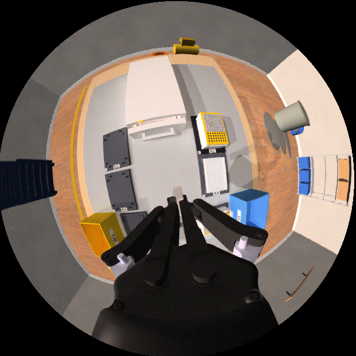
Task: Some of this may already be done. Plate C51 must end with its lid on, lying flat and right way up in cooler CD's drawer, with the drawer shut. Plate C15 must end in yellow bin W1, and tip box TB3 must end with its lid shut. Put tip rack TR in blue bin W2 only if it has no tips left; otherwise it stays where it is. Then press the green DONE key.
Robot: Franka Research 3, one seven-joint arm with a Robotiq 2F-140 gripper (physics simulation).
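My gripper [178, 192] is shut and empty above the table. The white cooler [152, 87] stands at the back; its drawer front [156, 127] stands slightly forward of the body, and a small yellow spot shows at its top edge. A white plate [215, 174] lies on a dark pad right of centre; its name is unreadable. Behind it, a yellow-topped rack [212, 129] has grey filling in its far part and open holes nearer. Another yellow-dotted rack or box [224, 215] is partly hidden by my right finger linkage. Yellow bin W1 [95, 236] is at left, blue bin W2 [256, 202] at right. The DONE key does not show.
Dark pads [116, 149] [121, 190] lie left of centre, with another dark pad [134, 220] partly hidden beside the yellow bin. The table has a wooden rim [237, 107]. A grey-green drum [292, 116] and a shelf with blue bins stand beyond the right edge.
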